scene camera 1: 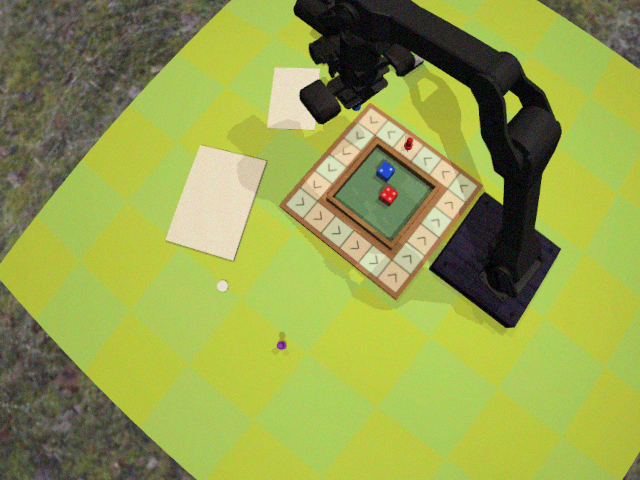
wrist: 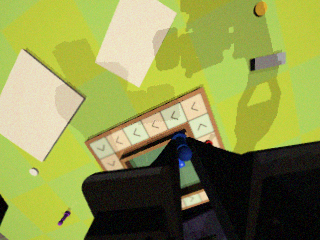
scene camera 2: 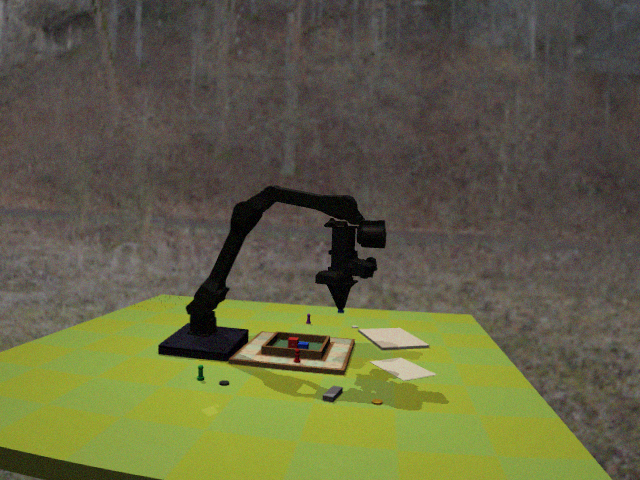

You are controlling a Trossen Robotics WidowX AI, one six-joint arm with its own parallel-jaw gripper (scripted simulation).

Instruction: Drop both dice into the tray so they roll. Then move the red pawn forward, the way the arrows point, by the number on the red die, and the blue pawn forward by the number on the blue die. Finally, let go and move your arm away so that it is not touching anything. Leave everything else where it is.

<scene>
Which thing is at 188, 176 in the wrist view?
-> A green tray.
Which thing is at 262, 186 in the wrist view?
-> My gripper.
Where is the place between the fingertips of my gripper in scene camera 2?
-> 340, 308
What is my gripper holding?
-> A blue pawn.
</scene>
